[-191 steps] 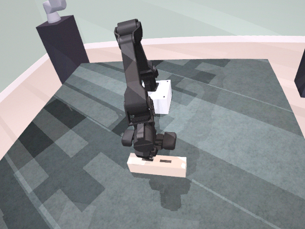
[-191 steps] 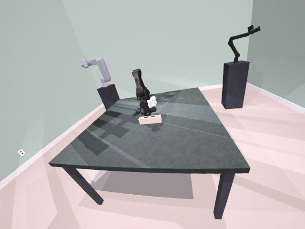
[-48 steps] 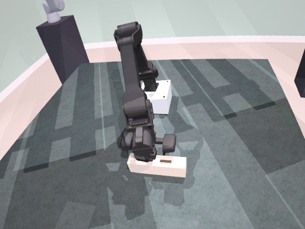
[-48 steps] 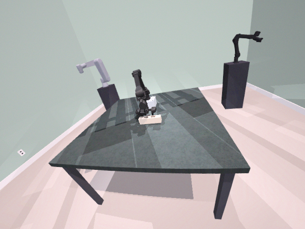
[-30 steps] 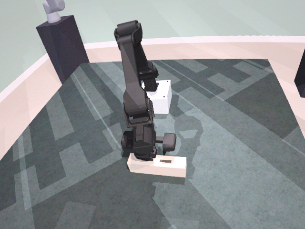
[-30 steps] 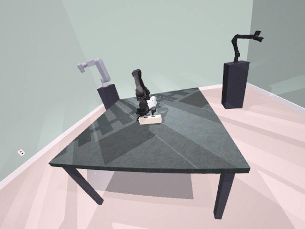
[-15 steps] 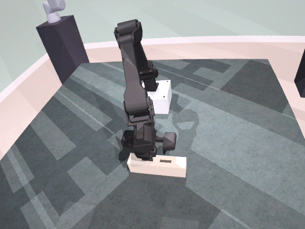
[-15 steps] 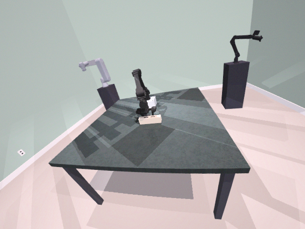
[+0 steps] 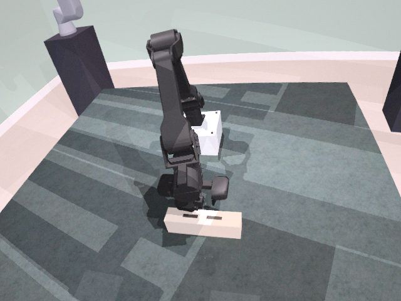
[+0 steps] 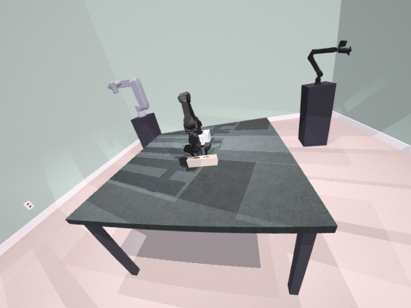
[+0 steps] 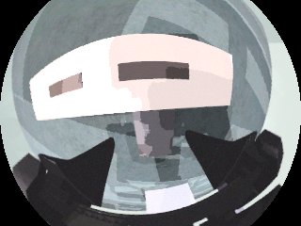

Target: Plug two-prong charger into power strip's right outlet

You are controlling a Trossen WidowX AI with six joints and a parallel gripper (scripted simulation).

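Now: gripper tip 4 cm short of the dark charger and 1 cm below it.
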